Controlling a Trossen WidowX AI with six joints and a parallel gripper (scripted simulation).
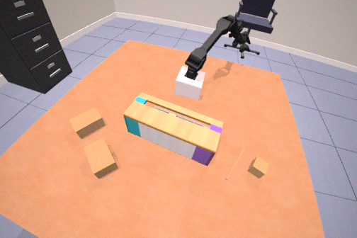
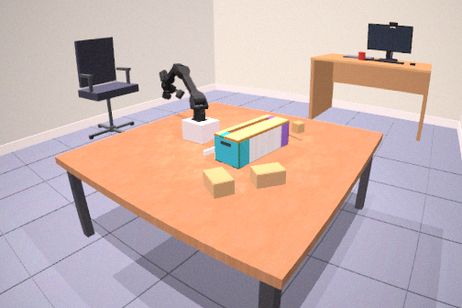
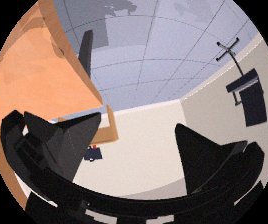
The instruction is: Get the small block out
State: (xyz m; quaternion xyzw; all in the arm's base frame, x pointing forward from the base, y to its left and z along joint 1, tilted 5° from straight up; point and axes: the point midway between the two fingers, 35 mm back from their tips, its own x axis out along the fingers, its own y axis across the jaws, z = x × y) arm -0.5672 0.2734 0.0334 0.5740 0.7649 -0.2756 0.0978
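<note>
My gripper tip is 890 mm short of the box, 260 mm to the left of it and 50 mm above it. Round my gripper tip: thin stick (930 mm ahead, 110 mm below, 40 mm to the left); pale block (900 mm ahead, 280 mm to the right, 30 mm below).
</note>
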